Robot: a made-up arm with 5 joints. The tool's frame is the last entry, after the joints.
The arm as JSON. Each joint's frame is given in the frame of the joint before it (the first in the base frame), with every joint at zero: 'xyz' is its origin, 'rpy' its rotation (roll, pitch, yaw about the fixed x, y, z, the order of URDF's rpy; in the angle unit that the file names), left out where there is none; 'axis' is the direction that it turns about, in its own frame. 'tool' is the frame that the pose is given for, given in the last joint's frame.
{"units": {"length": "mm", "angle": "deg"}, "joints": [
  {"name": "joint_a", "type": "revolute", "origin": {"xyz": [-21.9, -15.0, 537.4]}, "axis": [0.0, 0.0, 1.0]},
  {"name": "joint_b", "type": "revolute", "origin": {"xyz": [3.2, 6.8, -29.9], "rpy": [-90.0, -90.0, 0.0]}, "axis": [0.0, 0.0, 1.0]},
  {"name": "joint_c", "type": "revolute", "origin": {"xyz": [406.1, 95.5, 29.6], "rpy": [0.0, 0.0, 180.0]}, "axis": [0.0, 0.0, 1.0]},
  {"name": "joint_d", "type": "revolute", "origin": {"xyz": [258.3, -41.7, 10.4]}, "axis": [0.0, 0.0, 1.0]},
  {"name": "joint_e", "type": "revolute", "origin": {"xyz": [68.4, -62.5, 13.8], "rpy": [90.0, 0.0, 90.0]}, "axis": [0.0, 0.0, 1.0]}
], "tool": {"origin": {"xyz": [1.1, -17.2, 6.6], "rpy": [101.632, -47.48, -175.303]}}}
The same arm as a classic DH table. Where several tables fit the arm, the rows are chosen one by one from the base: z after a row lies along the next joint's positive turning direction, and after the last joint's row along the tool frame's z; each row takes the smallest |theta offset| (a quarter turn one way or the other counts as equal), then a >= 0, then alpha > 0; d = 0 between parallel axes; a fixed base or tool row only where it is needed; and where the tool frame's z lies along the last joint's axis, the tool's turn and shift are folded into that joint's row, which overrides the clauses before.
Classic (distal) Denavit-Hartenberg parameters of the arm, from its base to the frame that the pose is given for. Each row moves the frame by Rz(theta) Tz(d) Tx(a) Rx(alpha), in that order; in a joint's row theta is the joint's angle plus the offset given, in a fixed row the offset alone. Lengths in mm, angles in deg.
base (fixed): d 0, theta_offset 34.41, a -26.5, alpha 0
joint_a: d 507.5, theta_offset -34.41, a 3.2, alpha -90
joint_b: d 0, theta_offset -76.77, a 417.2, alpha 0
joint_c: d 0, theta_offset -22.4, a -261.6, alpha 0
joint_d: d 60.6, theta_offset -80.83, a -62.5, alpha 90
joint_e: d 72.7, theta_offset 13.32, a -2.9, alpha -97.83
tool (fixed): d -17.2, theta_offset -131.93, a 0, alpha 0

